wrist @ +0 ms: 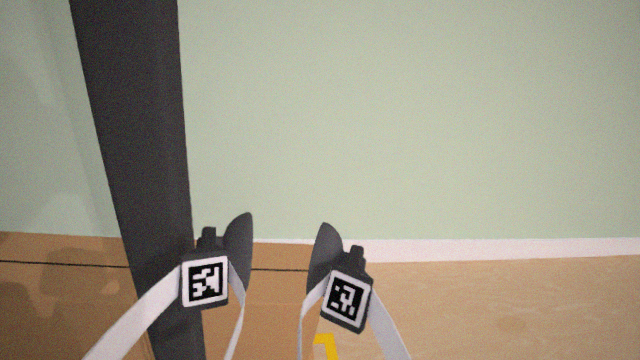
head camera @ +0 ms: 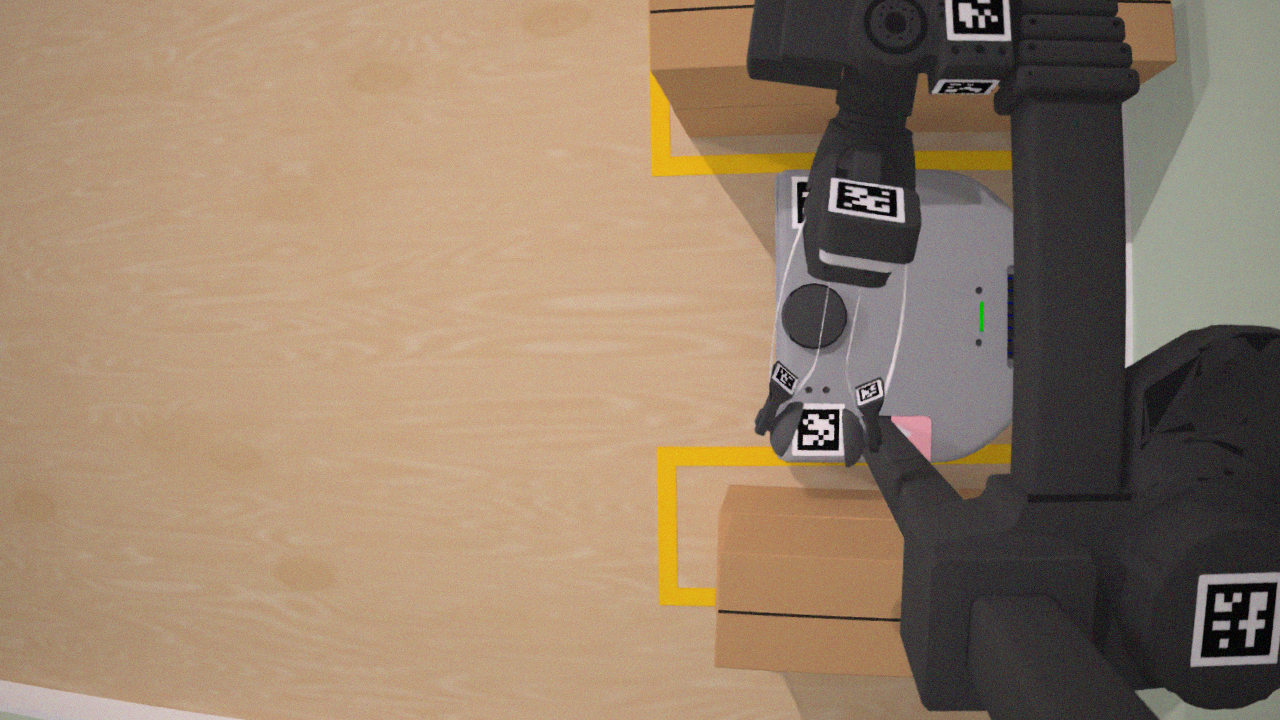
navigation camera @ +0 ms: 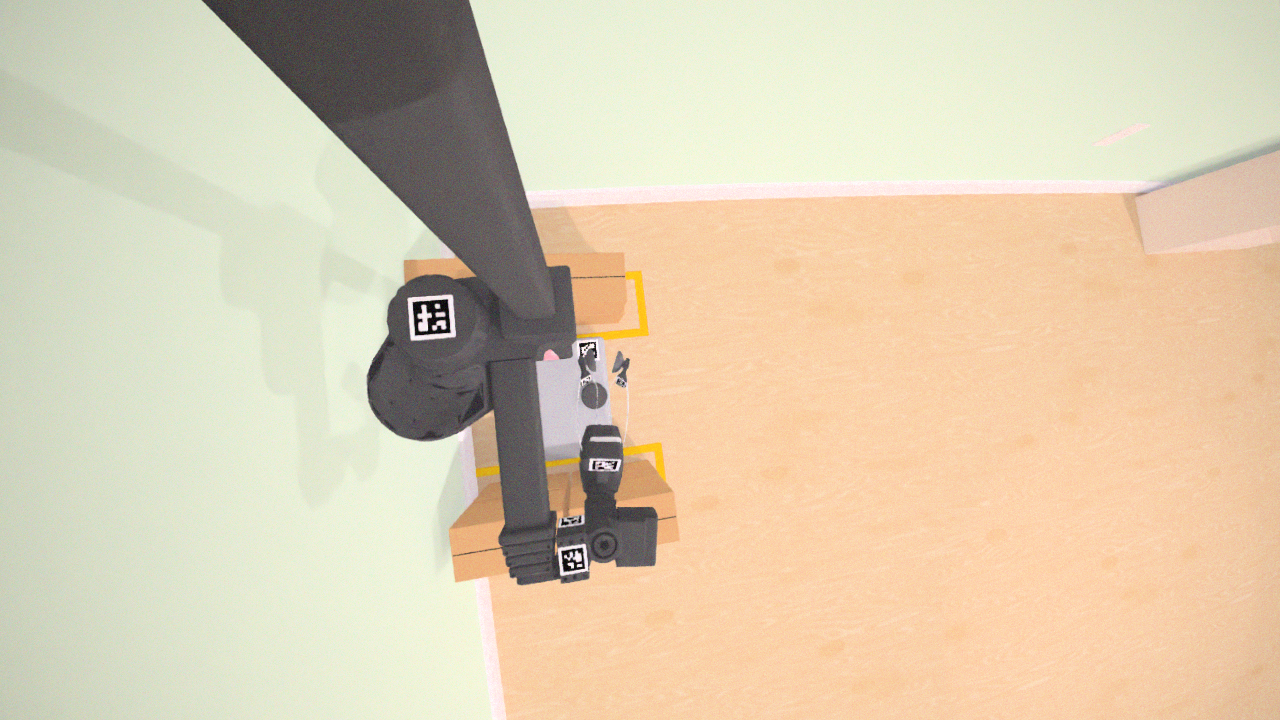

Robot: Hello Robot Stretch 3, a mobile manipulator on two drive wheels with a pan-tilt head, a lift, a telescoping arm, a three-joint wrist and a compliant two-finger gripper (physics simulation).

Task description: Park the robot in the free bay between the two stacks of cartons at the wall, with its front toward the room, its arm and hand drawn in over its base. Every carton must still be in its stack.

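Frame: origin at the robot's base, x ahead, y up, z right, level; centimetres.
Seen in the pictures: gripper, fingertip midpoint: [wrist: 284,242] [head camera: 813,457] [navigation camera: 604,350]; robot's base at its link origin: [head camera: 814,315] [navigation camera: 591,393].
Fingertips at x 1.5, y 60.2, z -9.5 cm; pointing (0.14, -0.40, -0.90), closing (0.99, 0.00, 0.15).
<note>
Offsets run from my fingertips to a thing's top centre.
My grey base [head camera: 948,241] [navigation camera: 559,416] stands between two carton stacks, its disc-bearing end toward the room and the mast side toward the wall. One stack {dy -24.2, dx +2.4, dz +39.6 cm} [head camera: 707,98] [navigation camera: 653,492] is upright on one side, the other stack {dy -24.2, dx -4.0, dz -19.5 cm} [head camera: 805,573] [navigation camera: 599,300] upright on the other. Their lower cartons are partly hidden. The arm [head camera: 1069,295] [navigation camera: 520,429] crosses above the base, its wrist end over the first stack. My gripper [head camera: 819,428] [navigation camera: 603,361] [wrist: 284,242] is open and empty, folded back over the base's room-side end.
Yellow tape {dy -60.1, dx -10.6, dz -18.6 cm} [head camera: 666,537] [navigation camera: 642,308] [wrist: 326,340] outlines each stack's place, close beside the base. The green wall [head camera: 1199,223] [navigation camera: 805,89] [wrist: 400,125] is behind the mast. A pale box-like object [navigation camera: 1208,210] stands at the far right in the navigation view.
</note>
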